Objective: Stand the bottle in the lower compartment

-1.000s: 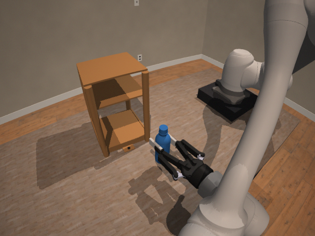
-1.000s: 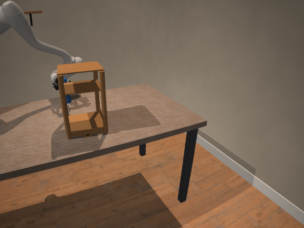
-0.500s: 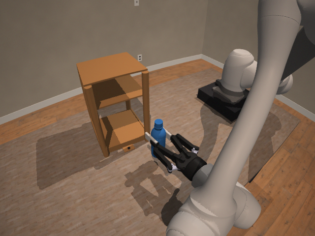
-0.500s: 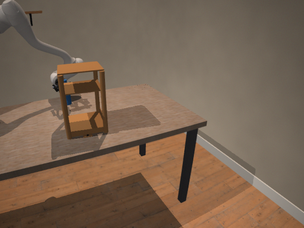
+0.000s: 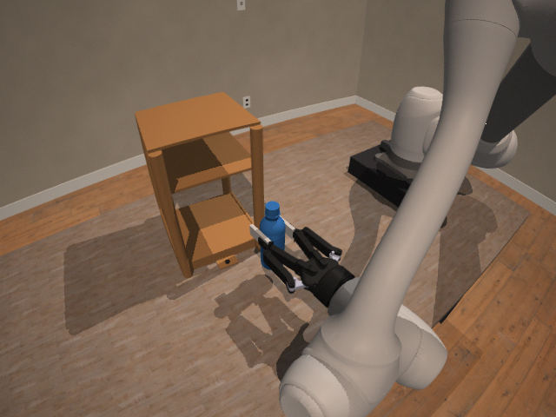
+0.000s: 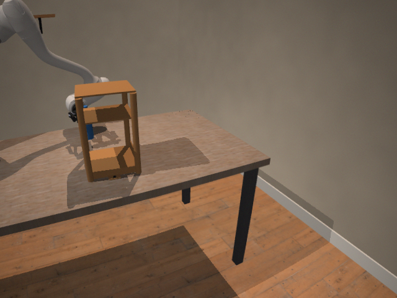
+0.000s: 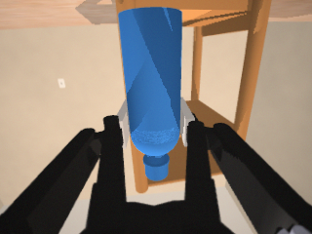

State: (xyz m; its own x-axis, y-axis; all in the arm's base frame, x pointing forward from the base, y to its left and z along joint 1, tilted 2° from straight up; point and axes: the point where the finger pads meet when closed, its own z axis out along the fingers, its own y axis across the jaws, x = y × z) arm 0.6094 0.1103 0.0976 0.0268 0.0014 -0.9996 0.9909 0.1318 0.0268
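The orange shelving unit lies 210 mm to the right of my hand, 80 mm ahead of it and 20 mm above it. Round my hand: blue bottle (10 mm above).
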